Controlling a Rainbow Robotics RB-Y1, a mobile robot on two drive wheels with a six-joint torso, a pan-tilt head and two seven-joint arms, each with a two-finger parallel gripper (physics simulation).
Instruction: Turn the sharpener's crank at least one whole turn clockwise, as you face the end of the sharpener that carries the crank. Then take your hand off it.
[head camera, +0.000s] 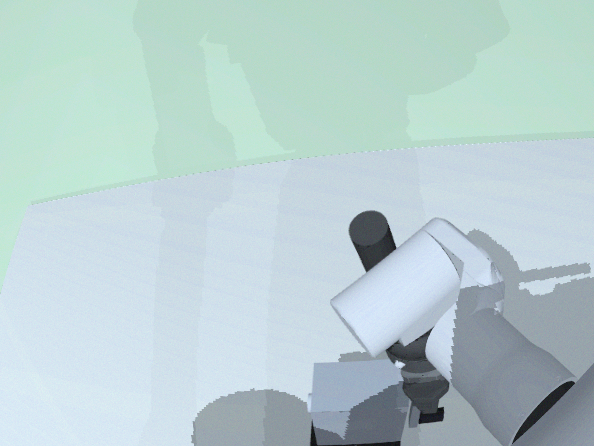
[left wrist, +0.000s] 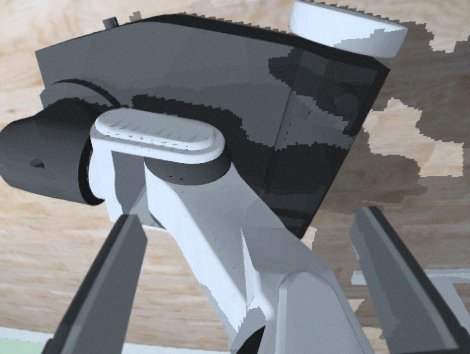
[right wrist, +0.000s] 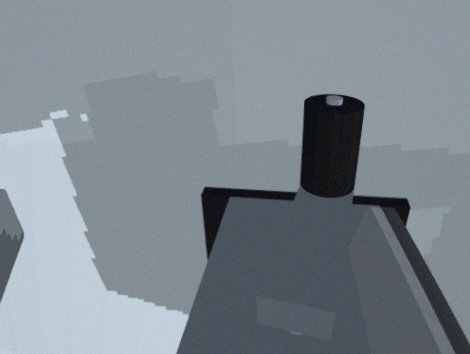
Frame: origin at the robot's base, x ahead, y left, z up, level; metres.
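Where they show: left gripper, fingertip midpoint: (left wrist: 248, 224); right gripper, fingertip midpoint: (right wrist: 188, 221).
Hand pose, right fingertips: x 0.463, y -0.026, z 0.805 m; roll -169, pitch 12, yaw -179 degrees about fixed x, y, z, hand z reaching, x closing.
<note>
Things, the pixels of their top centre, and the offset from my right fingertips. "*": a spot on its surface instead. Level surfaces: height alone.
- black handle, surface spot: (right wrist: 332, 145) (head camera: 435, 411) * 0.012 m right, 0.040 m back, 0.042 m down
- hub plate, middle of its top: (right wrist: 322, 276) (head camera: 433, 393) 0.000 m left, 0.038 m back, 0.012 m up
- pale table, its level: 0.083 m down
The sharpener is a grey box on a dark base (head camera: 357, 387) (right wrist: 265, 250) at the bottom of the head view. Its crank arm (head camera: 413, 416) is on its right-hand end there, and the black handle (head camera: 431, 415) (right wrist: 332, 145) sticks out from it. In the right wrist view the handle is above the hub plate (right wrist: 295, 317). My right gripper (right wrist: 188, 221) is open. The handle appears between its fingers, nearer the right-hand one; contact cannot be told. In the head view my wrist hides its fingertips. My left gripper (left wrist: 248, 224) is open and empty, away from the sharpener.
The sharpener stands on a pale table (head camera: 100, 300), whose far edge crosses the head view. My right arm (head camera: 400, 295) reaches in from the lower right, above the table. The left wrist view looks down on my own white body (left wrist: 200, 215), dark wheeled base (left wrist: 190, 60) and the wooden floor.
</note>
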